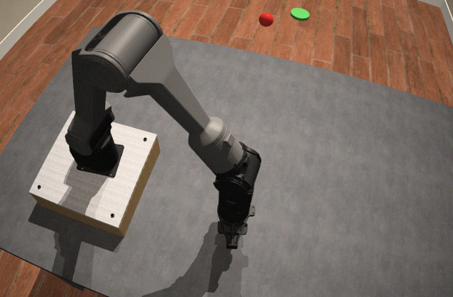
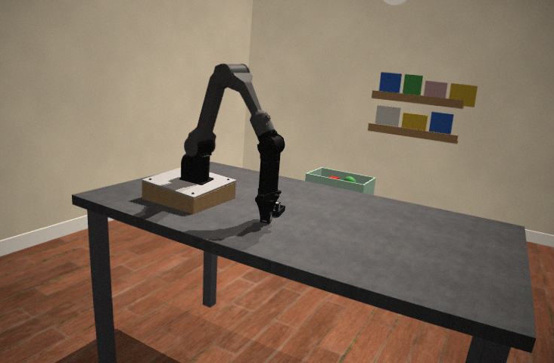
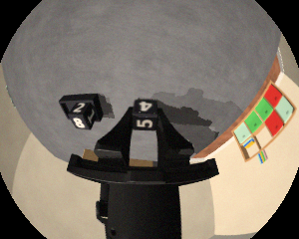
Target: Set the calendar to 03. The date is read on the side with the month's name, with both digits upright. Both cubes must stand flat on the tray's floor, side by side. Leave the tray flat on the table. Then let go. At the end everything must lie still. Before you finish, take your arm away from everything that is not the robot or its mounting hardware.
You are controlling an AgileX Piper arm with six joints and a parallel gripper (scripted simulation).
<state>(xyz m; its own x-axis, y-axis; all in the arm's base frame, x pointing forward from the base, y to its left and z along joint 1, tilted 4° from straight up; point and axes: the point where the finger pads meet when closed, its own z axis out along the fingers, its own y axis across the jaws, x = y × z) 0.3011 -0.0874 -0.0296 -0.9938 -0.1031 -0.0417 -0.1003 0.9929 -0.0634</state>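
Right now my hand is right at the black cube. From my hand the other things lie so: dark tray 11 cm to the left, 1 cm below, 1 cm behind.
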